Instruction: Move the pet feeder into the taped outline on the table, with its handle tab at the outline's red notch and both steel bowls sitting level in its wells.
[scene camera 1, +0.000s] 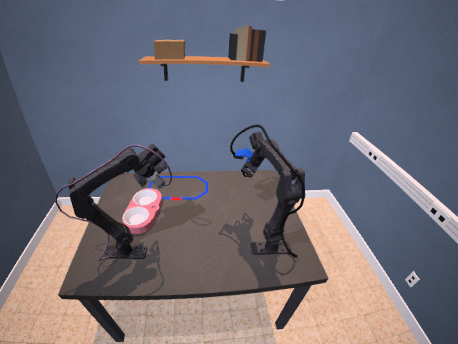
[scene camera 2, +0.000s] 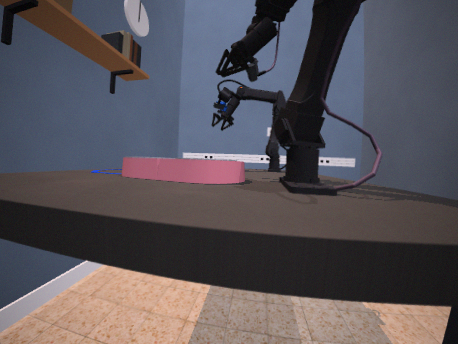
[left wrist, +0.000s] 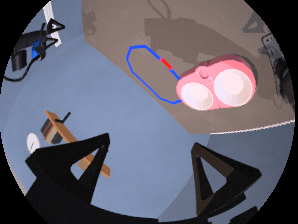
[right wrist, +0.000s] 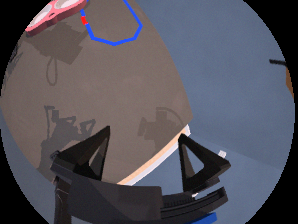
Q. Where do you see my left gripper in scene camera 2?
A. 218, 74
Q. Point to a pink pet feeder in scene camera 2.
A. At 178, 170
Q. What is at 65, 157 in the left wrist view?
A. My left gripper.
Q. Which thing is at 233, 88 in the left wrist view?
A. A steel bowl.
